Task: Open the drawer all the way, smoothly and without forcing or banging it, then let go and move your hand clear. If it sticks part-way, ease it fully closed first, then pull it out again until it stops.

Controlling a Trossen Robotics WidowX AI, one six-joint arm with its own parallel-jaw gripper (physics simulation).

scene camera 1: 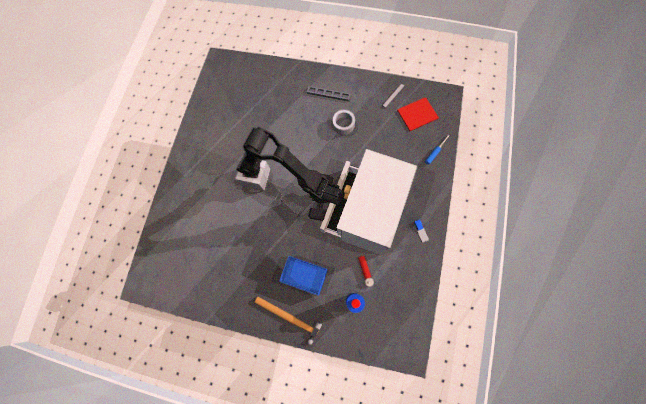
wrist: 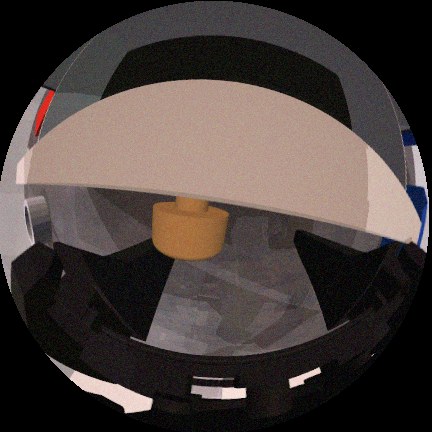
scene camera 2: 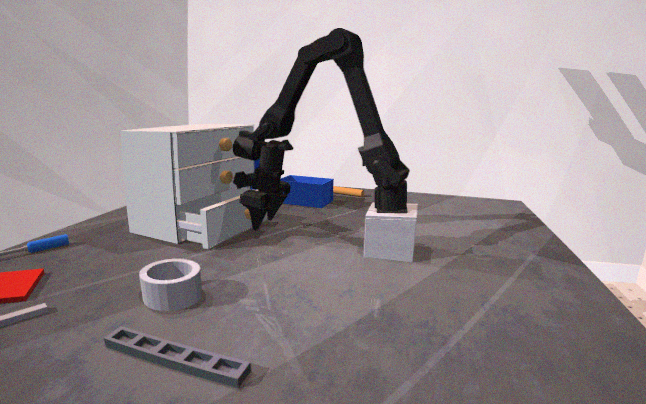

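Pixels of known places: gripper, fingertip midpoint: (scene camera 1: 325, 202) (wrist: 239, 235) (scene camera 2: 262, 224); arm's base, origin of the base link: (scene camera 1: 251, 170) (scene camera 2: 391, 209).
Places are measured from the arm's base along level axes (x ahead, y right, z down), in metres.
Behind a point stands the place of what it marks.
A white cabinet (scene camera 1: 382, 200) {y 0.120, x 0.534, z -0.161 m} (scene camera 2: 150, 185) {y -0.044, x 0.553, z -0.034 m} has three drawers. The bottom drawer (scene camera 1: 328, 221) {y 0.174, x 0.343, z 0.041 m} (scene camera 2: 220, 227) {y -0.036, x 0.380, z 0.057 m} (wrist: 215, 140) stands part-way out, and the upper two look closed. Its round orange knob (scene camera 2: 247, 213) {y 0.046, x 0.343, z 0.044 m} (wrist: 190, 232) {y 0.065, x 0.339, z 0.032 m} is partly hidden behind the fingers in scene camera 2. My gripper (scene camera 2: 264, 223) {y 0.086, x 0.317, z 0.084 m} (wrist: 239, 235) {y 0.086, x 0.317, z 0.084 m} is open and empty, pointing down in front of the drawer face. In the wrist view the knob shows nearer the left finger than the right, and no grip on it shows. In scene camera 1 the fingertips are hidden under the gripper body.
A blue bin (scene camera 1: 303, 275) {y 0.399, x 0.264, z 0.095 m} (scene camera 2: 310, 191) {y 0.340, x 0.241, z 0.048 m}, a hammer (scene camera 1: 283, 314) {y 0.560, x 0.207, z 0.074 m}, a red-handled tool (scene camera 1: 365, 268) {y 0.344, x 0.511, z 0.070 m} and a blue bottle (scene camera 1: 355, 303) {y 0.477, x 0.476, z -0.086 m} lie or stand to one side of the cabinet. A grey ring (scene camera 1: 344, 121) {y -0.333, x 0.359, z 0.095 m} (scene camera 2: 170, 292) {y -0.339, x 0.335, z 0.065 m} and a slotted bar (scene camera 1: 328, 93) {y -0.454, x 0.270, z 0.094 m} (scene camera 2: 175, 355) {y -0.446, x 0.271, z 0.094 m} are on the other.
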